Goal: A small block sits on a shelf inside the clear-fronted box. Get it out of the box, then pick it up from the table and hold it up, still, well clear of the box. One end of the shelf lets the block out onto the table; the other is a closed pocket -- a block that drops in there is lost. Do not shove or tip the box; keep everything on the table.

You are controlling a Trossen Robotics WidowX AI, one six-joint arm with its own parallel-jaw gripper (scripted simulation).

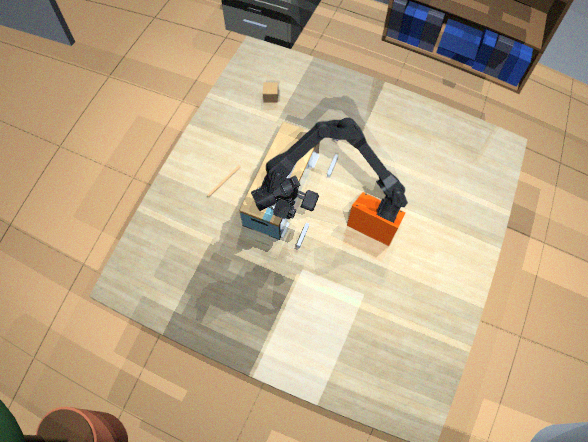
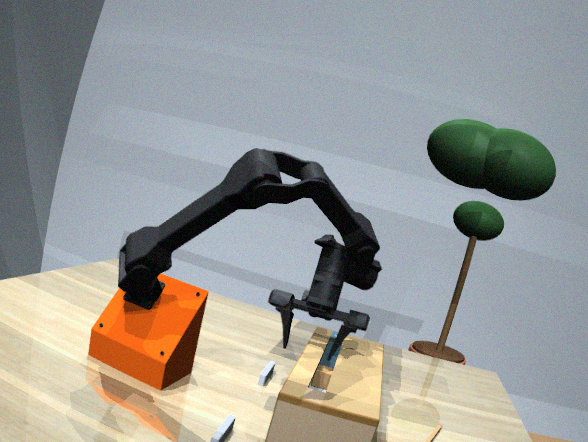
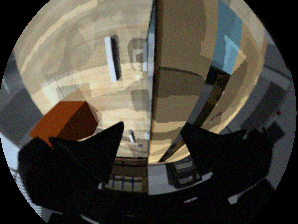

Scene:
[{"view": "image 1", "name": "my gripper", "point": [292, 196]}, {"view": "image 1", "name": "box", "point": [264, 221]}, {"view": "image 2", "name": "my gripper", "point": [306, 354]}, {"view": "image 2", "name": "box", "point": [353, 397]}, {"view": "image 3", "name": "my gripper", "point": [151, 123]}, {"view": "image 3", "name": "box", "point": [199, 68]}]

